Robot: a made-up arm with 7 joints. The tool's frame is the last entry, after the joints.
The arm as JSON. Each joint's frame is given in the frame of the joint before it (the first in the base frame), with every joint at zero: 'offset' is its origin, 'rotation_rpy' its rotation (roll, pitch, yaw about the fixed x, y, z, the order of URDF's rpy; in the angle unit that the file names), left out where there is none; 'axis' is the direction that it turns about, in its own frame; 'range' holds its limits. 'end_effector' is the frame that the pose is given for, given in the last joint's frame.
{
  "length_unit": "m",
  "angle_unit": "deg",
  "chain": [
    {
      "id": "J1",
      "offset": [
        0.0,
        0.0,
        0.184
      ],
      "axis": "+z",
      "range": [
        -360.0,
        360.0
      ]
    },
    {
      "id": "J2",
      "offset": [
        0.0,
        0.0,
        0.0
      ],
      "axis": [
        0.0,
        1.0,
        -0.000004
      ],
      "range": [
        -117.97,
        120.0
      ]
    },
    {
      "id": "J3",
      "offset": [
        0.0,
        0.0,
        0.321
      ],
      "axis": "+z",
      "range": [
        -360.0,
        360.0
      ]
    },
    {
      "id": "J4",
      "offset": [
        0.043,
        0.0,
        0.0
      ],
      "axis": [
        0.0,
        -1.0,
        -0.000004
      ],
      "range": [
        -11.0,
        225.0
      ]
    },
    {
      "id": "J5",
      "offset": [
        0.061,
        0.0,
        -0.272
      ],
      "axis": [
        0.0,
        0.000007,
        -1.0
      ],
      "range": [
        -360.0,
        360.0
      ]
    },
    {
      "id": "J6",
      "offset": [
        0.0,
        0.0,
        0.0
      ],
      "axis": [
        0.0,
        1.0,
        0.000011
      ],
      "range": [
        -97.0,
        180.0
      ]
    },
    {
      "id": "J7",
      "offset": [
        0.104,
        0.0,
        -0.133
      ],
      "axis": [
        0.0,
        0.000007,
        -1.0
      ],
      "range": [
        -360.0,
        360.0
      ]
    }
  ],
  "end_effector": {
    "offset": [
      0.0,
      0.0,
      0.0
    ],
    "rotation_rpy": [
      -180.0,
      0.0,
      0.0
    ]
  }
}
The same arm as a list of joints. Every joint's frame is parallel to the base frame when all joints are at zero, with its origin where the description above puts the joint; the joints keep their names.
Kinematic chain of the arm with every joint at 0, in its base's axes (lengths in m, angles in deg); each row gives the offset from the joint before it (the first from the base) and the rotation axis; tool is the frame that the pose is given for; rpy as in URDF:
J1: xyz 0 0 0.184 axis +z
J2: xyz 0 0 0 axis +y
J3: xyz 0 0 0.321 axis +z
J4: xyz 0.043 0 0 axis -y
J5: xyz 0.061 0 -0.272 axis -z
J6: xyz 0 0 0 axis +y
J7: xyz 0.104 0 -0.133 axis -z
tool: xyz 0 0 0 rpy 180 0 0
Joint limits (deg, base to tool): -360..360 -117.97..120 -360..360 -11..225 -360..360 -97..180 -360..360

